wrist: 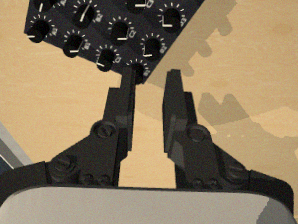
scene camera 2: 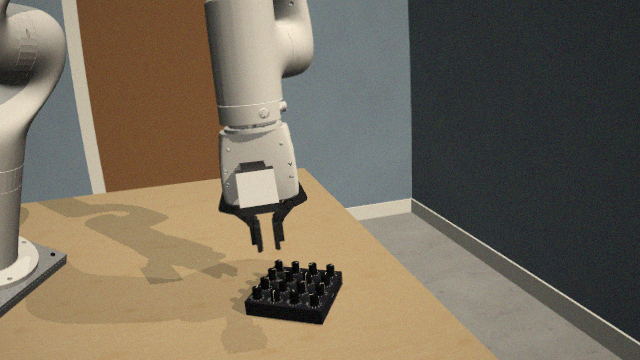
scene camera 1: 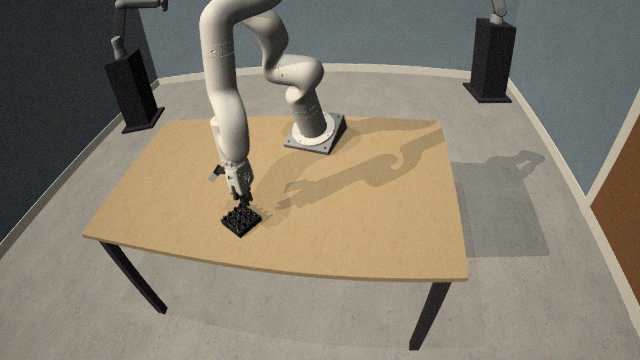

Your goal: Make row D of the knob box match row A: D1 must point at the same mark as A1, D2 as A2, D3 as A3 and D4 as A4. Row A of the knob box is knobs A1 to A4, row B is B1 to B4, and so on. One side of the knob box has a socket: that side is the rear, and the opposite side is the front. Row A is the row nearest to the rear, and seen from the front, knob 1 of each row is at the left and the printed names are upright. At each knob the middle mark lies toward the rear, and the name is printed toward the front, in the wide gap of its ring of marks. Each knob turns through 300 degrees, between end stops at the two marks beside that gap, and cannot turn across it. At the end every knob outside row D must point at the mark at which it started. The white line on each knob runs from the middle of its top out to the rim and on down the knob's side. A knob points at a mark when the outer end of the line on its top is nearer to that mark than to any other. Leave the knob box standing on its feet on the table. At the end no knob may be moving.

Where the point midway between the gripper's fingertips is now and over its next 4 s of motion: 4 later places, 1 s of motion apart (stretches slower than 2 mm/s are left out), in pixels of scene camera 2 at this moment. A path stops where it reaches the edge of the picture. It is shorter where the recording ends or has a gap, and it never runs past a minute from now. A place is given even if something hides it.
The gripper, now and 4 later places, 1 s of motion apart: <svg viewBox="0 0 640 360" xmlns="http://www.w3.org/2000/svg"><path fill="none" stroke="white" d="M269 247L269 243L268 240L269 256L271 266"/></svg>
